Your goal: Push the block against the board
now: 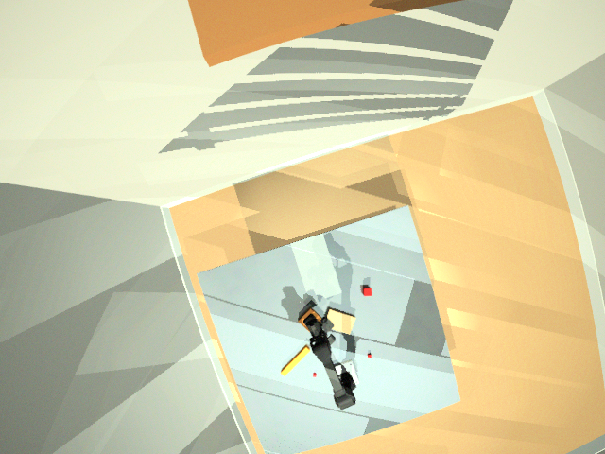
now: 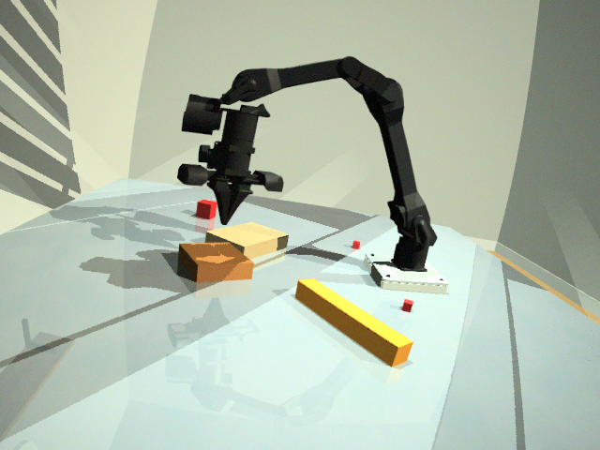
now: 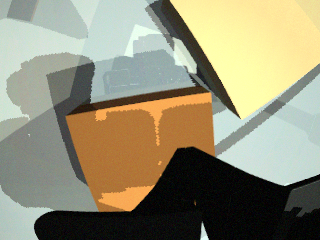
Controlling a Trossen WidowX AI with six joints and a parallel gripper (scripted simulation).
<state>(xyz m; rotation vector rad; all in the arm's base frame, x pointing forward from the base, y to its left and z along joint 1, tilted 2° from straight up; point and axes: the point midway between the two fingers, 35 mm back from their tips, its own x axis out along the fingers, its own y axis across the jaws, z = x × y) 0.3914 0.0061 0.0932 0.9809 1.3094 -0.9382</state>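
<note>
The orange square block lies 1 cm ahead of my gripper tip, 4 cm to the left of it and 6 cm below it. Round my gripper tip: flat pale block 6 cm behind, 11 cm to the right, 6 cm below; then red cube 4 cm ahead, 32 cm to the right, 5 cm below; then long orange board 18 cm behind, 22 cm to the left, 6 cm below.
</note>
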